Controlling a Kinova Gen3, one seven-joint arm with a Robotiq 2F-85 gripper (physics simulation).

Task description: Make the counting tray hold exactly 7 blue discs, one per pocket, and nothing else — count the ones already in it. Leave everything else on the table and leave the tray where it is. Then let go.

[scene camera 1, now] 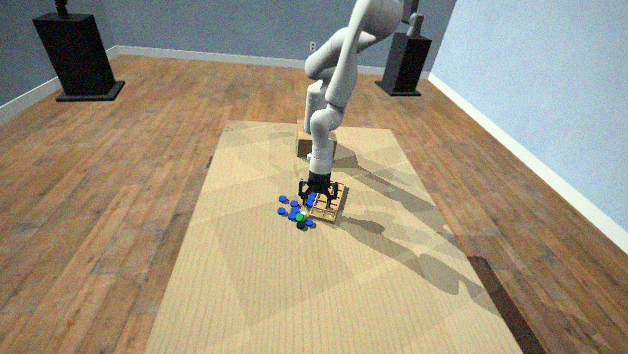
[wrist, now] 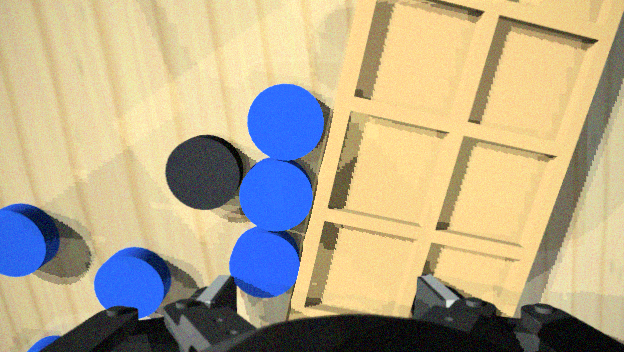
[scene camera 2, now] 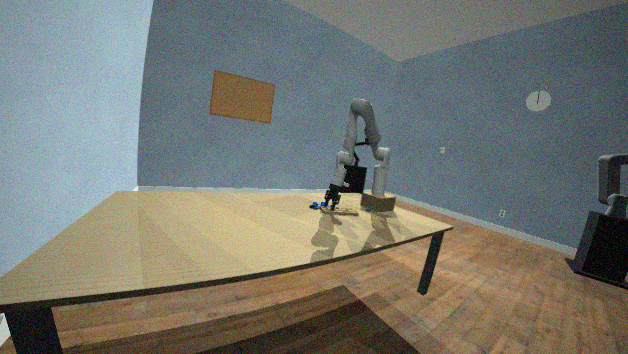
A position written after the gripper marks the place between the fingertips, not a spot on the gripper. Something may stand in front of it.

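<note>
On the table rest a blue disc [wrist: 37, 239], a blue disc [wrist: 276, 195] and a blue disc [wrist: 137, 277]. A wooden counting tray [scene camera 1: 318, 211] is visible; the wrist view shows the tray [wrist: 450, 136] too. The gripper [scene camera 1: 316, 207], also seen at [wrist: 324, 297], is open and touches the tray and a blue disc [wrist: 265, 264].
</note>
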